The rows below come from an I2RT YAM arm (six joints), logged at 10 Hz.
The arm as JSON. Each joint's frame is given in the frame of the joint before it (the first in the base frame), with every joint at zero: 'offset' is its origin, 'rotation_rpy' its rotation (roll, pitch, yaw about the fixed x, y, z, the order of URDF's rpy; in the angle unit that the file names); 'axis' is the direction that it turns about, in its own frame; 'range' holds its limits. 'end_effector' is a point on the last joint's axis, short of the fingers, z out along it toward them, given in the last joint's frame.
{
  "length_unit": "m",
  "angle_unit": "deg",
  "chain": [
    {
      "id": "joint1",
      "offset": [
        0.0,
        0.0,
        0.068
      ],
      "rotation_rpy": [
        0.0,
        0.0,
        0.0
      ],
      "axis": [
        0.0,
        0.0,
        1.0
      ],
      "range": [
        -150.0,
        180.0
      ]
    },
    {
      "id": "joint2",
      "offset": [
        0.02,
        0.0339,
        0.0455
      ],
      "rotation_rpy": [
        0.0,
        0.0,
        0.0
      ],
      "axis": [
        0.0,
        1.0,
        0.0
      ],
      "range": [
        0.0,
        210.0
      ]
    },
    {
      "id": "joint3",
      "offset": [
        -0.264,
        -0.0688,
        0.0
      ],
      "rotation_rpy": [
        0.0,
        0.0,
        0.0
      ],
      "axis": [
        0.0,
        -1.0,
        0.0
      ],
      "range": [
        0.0,
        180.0
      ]
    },
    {
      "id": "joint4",
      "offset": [
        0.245,
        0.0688,
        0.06
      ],
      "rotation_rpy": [
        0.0,
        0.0,
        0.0
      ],
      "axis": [
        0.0,
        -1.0,
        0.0
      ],
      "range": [
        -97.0,
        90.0
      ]
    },
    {
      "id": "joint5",
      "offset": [
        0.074,
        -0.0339,
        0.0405
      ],
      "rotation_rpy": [
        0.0,
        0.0,
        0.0
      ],
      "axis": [
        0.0,
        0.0,
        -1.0
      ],
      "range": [
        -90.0,
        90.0
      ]
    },
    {
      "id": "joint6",
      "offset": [
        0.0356,
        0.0,
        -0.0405
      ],
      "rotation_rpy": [
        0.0,
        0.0,
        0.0
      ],
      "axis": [
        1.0,
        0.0,
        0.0
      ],
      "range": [
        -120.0,
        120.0
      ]
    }
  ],
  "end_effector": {
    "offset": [
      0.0,
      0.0,
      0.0
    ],
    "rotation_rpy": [
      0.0,
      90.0,
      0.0
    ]
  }
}
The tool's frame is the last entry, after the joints.
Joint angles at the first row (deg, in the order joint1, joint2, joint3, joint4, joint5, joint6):
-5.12 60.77 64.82 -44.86 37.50 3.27
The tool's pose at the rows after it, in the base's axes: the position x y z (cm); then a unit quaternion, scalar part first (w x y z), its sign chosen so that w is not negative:
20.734, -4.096, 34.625, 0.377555, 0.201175, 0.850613, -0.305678
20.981, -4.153, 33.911, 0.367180, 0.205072, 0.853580, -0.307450
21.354, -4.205, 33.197, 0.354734, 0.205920, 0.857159, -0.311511
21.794, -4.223, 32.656, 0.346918, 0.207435, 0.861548, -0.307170
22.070, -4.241, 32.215, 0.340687, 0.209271, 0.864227, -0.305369
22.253, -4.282, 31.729, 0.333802, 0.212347, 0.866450, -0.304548
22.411, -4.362, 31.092, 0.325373, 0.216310, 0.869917, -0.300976
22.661, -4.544, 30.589, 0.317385, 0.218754, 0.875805, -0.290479
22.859, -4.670, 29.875, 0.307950, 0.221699, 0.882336, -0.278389
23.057, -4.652, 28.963, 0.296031, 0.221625, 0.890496, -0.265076
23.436, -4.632, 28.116, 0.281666, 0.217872, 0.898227, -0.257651
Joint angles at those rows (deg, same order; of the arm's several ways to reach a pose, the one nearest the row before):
-5.16 61.18 63.57 -44.83 38.50 3.96
-5.20 61.85 62.68 -44.86 38.85 4.80
-5.19 62.91 62.02 -44.89 39.34 5.30
-5.19 64.06 61.78 -44.88 38.90 6.11
-5.19 64.83 61.48 -44.85 38.75 6.74
-5.25 65.44 61.00 -44.88 38.73 7.44
-5.47 66.06 60.27 -44.90 38.31 8.31
-6.05 66.89 60.00 -44.96 36.79 8.88
-6.50 67.67 59.30 -44.94 35.18 9.70
-6.61 68.53 58.30 -44.91 33.51 10.54
-6.59 69.95 57.78 -44.94 32.45 10.85

